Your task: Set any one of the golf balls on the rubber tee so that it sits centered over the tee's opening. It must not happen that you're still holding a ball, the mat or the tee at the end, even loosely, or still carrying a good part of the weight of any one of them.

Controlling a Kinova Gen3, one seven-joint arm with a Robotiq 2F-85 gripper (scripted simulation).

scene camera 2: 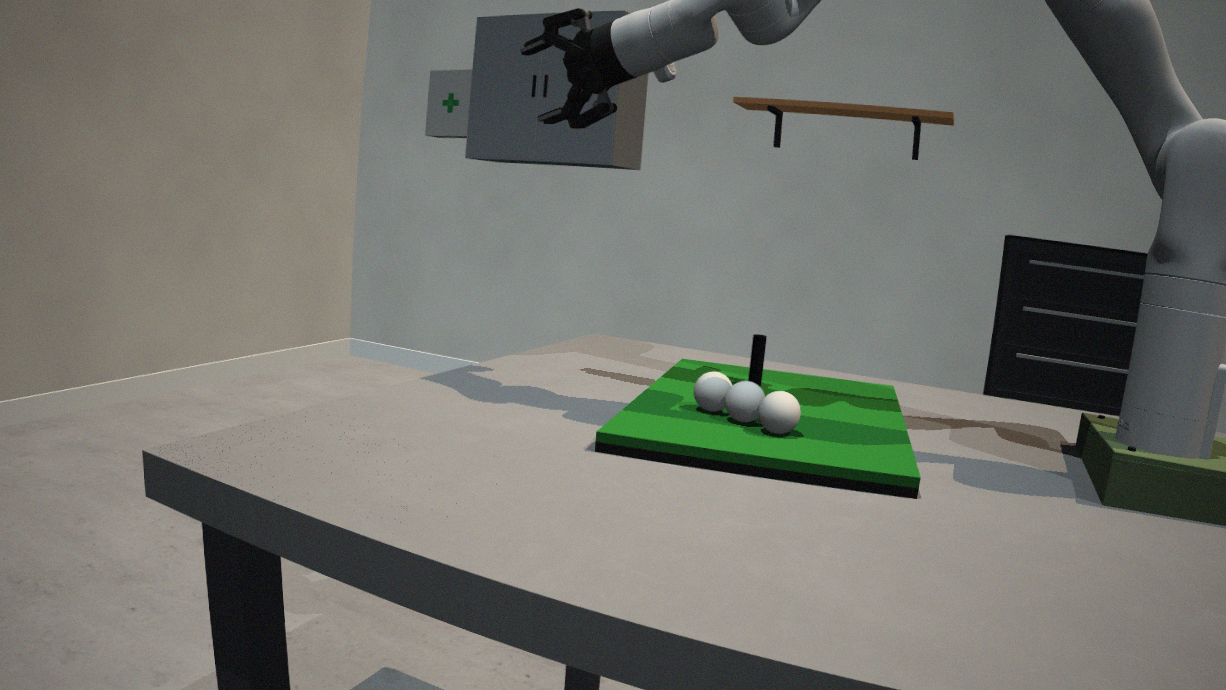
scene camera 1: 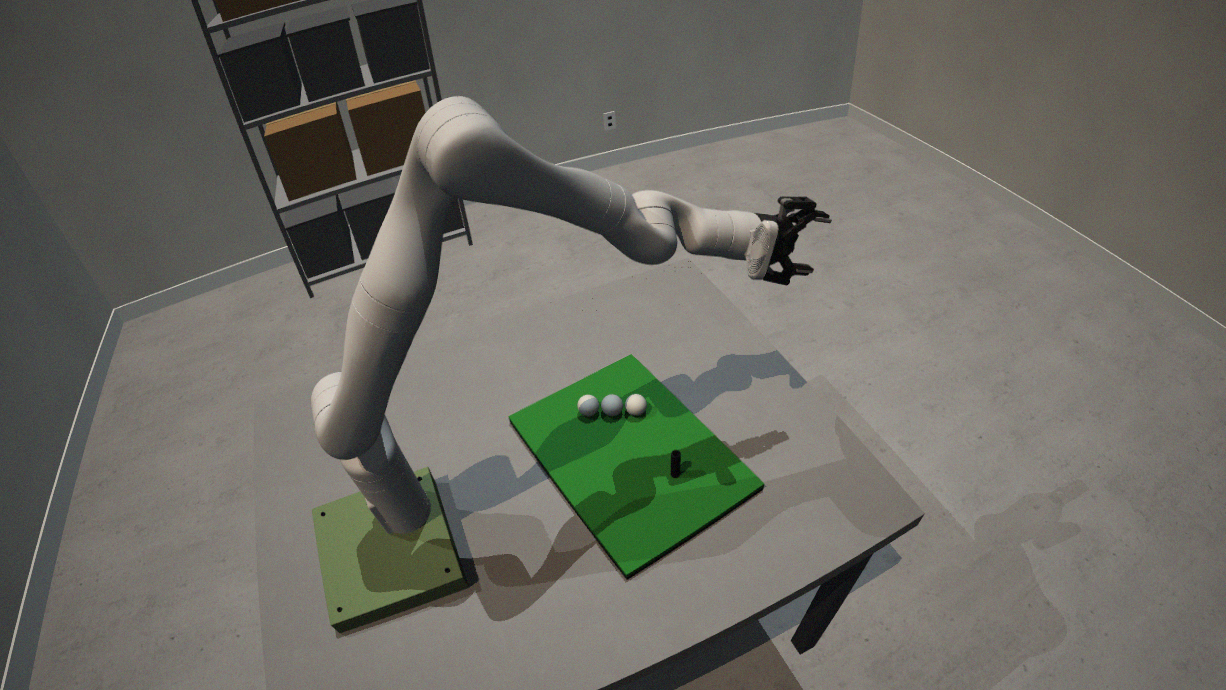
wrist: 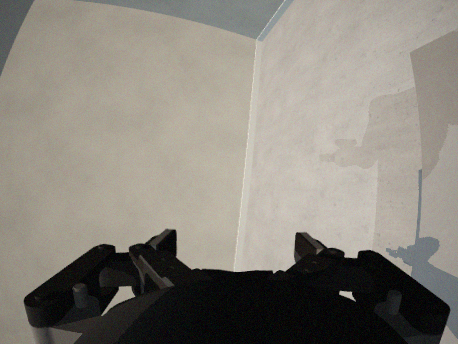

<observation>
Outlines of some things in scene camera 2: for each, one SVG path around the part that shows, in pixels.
My gripper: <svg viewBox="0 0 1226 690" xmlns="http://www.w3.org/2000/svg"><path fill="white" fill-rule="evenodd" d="M615 20L590 30L589 20L592 18L592 12L577 8L544 18L544 33L524 44L524 48L521 49L522 55L533 55L553 45L566 51L563 62L567 69L568 81L573 84L567 94L568 98L563 108L557 108L539 115L539 122L555 124L567 119L571 128L586 128L617 111L617 105L611 103L607 91L614 85L636 77L630 75L623 68L615 54L611 40L611 26ZM597 94L598 98L593 103L593 108L579 115L593 93ZM558 28L573 25L579 27L580 31L572 40L559 35Z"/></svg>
A mat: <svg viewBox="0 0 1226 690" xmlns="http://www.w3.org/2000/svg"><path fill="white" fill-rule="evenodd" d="M596 431L595 452L747 476L917 499L921 479L894 386L763 369L767 338L765 335L753 335L750 367L681 359ZM694 385L703 374L707 372L720 372L729 378L732 385L741 381L756 383L762 388L765 396L774 391L788 392L800 404L800 421L793 430L784 434L769 432L763 427L759 418L751 422L739 422L728 414L726 408L715 412L702 409L694 398Z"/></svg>
</observation>
